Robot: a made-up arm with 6 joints. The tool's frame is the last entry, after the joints. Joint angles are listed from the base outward. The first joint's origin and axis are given. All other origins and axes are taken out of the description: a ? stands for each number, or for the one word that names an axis. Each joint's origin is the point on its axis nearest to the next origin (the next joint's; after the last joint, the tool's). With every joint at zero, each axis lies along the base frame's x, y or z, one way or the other. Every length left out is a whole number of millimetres.
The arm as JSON. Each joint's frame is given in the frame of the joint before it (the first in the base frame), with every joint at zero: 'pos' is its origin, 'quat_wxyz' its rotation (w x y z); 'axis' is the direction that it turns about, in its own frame. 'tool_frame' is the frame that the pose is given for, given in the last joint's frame.
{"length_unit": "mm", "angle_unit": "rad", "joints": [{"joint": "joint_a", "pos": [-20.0, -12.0, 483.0], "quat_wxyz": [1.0, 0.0, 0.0, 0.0], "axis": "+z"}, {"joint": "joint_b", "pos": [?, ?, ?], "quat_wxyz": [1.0, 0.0, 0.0, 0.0], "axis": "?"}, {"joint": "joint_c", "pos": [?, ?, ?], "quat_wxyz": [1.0, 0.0, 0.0, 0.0], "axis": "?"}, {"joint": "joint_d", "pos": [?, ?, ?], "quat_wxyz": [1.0, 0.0, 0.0, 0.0], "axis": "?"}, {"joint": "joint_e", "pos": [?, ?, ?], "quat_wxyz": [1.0, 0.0, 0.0, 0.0], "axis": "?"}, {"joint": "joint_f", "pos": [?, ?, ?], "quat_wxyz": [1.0, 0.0, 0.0, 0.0], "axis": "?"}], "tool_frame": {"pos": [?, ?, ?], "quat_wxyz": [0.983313, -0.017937, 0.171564, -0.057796]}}
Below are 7 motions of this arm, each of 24 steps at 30 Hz.
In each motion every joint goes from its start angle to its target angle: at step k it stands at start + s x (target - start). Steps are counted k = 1, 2, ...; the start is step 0. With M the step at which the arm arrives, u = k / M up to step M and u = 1 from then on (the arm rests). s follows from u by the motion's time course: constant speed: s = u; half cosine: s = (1 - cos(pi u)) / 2; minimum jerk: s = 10 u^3 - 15 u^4 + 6 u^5.
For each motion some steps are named. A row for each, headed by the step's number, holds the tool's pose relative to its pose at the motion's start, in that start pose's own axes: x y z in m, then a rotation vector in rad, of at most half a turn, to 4 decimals.
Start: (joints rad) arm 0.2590 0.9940 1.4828 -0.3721 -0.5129 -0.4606
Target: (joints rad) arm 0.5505 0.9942 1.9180 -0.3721 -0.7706 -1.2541
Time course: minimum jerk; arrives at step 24
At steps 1, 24:
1: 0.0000 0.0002 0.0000 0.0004 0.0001 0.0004
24: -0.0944 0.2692 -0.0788 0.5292 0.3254 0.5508

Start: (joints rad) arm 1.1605 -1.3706 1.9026 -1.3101 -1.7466 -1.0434
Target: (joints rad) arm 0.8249 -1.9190 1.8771 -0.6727 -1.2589 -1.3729
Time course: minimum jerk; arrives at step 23
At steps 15, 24:
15: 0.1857 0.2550 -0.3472 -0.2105 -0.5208 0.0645
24: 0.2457 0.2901 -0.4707 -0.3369 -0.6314 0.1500

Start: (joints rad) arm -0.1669 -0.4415 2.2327 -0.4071 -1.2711 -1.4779
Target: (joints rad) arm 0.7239 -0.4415 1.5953 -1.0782 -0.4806 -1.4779
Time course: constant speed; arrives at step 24
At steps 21, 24:
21: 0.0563 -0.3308 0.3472 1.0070 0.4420 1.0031
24: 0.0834 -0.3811 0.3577 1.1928 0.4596 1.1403

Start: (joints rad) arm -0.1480 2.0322 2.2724 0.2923 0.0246 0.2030
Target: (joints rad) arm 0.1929 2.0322 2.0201 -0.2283 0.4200 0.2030
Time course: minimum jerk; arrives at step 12
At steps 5, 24:
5: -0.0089 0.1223 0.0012 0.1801 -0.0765 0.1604
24: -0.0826 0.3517 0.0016 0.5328 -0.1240 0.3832

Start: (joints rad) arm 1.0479 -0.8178 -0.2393 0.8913 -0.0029 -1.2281
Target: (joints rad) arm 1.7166 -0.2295 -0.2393 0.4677 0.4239 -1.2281
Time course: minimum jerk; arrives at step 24
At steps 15, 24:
15: 0.2787 0.0605 -0.1430 0.3220 0.4500 0.6280
24: 0.3331 0.1360 -0.2365 0.4472 0.6200 0.8142

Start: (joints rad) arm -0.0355 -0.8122 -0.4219 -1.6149 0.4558 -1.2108
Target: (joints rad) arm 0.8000 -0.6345 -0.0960 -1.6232 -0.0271 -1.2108
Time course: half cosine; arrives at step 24
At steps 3, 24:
3: 0.0036 -0.0006 -0.0038 0.0257 0.0193 -0.0380
24: 0.0686 -0.0321 -0.1169 0.7145 0.5564 -0.9290

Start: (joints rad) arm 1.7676 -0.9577 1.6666 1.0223 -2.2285 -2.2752
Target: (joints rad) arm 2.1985 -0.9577 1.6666 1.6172 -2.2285 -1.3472
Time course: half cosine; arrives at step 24
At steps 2, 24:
2: 0.0030 0.0044 0.0023 -0.0072 -0.0067 -0.0053
24: 0.2210 0.2058 0.1368 -0.4307 -0.3699 -0.4946

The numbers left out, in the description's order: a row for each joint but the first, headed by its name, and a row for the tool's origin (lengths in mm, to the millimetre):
joint_b: xyz 18.0 -12.0 0.0, axis +y
joint_c: xyz -12.0 0.0 522.0, axis -y
joint_d: xyz 458.0 0.0 27.0, axis -x
joint_e: xyz 0.0 -88.0 -19.0, axis -y
joint_f: xyz -23.0 0.0 16.0, axis -x
tool: xyz 0.0 -8.0 -8.0

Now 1 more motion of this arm.
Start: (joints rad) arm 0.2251 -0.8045 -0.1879 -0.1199 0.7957 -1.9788
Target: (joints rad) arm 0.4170 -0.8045 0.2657 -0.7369 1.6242 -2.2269
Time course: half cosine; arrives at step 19
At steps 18, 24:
18: 0.1124 0.0896 -0.0398 0.2958 0.0578 1.5066
24: 0.1131 0.0906 -0.0402 0.2968 0.0569 1.5167

